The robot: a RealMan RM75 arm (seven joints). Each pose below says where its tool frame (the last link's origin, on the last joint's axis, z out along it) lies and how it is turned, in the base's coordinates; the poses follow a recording.
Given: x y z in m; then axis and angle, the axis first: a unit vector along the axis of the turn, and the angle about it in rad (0 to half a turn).
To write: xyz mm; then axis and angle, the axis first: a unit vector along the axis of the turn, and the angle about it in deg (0 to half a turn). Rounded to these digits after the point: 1 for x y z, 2 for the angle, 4 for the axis.
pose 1, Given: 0.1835 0.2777 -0.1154 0.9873 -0.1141 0.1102 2.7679
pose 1, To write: 183.5 277.7 -115.4 0.9873 -0.1141 0.1102 158.59
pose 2, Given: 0.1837 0.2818 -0.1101 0.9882 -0.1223 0.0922 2.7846
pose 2, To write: 183.7 281.8 -110.1 0.9882 -0.1223 0.0922 159.55
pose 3, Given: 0.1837 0.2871 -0.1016 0.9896 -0.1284 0.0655 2.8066
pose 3, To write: 183.7 287.1 -101.6 0.9896 -0.1284 0.0655 160.81
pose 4, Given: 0.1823 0.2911 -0.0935 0.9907 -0.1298 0.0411 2.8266
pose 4, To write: 182.3 291.1 -93.5 0.9907 -0.1298 0.0411 161.95
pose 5, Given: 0.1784 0.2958 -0.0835 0.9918 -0.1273 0.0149 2.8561
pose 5, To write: 178.4 295.8 -83.5 0.9918 -0.1273 0.0149 163.64
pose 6, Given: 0.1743 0.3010 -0.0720 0.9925 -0.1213 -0.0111 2.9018
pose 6, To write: 174.3 301.0 -72.0 0.9926 -0.1213 -0.0111 166.26
